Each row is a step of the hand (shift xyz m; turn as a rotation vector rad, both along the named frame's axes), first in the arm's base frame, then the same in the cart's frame.
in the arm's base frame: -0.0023 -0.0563 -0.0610 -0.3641 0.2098 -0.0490
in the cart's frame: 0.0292 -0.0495 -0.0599 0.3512 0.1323 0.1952
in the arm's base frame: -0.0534 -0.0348 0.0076 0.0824 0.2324 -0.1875
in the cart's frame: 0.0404 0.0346 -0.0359 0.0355 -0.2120 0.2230
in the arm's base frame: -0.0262 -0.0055 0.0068 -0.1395 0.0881 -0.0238
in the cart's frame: 0.0190 0.0192 -0.0059 0.1375 0.0461 0.0822
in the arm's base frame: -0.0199 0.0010 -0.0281 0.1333 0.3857 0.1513
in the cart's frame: 0.0313 -0.0144 -0.0013 -0.1689 0.0497 0.3980
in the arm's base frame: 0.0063 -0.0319 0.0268 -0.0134 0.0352 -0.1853
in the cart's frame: -0.0206 0.0212 -0.0300 0.1060 -0.1548 0.0235
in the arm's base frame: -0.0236 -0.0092 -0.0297 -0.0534 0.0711 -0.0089
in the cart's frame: 0.0347 -0.0135 -0.0117 0.0547 0.0164 0.0688
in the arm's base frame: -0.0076 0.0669 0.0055 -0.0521 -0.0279 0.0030
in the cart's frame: 0.0076 0.0061 0.0668 0.0420 0.0297 -0.0292
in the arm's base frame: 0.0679 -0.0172 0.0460 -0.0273 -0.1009 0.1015
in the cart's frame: -0.0826 0.0064 -0.0123 -0.0328 0.1052 -0.0954
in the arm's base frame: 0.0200 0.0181 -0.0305 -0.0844 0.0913 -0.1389
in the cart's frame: -0.0011 -0.0371 0.0168 0.1475 -0.0812 0.0801
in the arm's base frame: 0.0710 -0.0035 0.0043 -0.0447 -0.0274 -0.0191
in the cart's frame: -0.0637 -0.0317 -0.0011 0.0466 0.0069 -0.0299
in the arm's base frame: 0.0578 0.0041 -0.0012 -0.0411 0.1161 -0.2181
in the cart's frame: -0.0492 -0.0302 0.0058 0.1509 -0.1723 0.1014
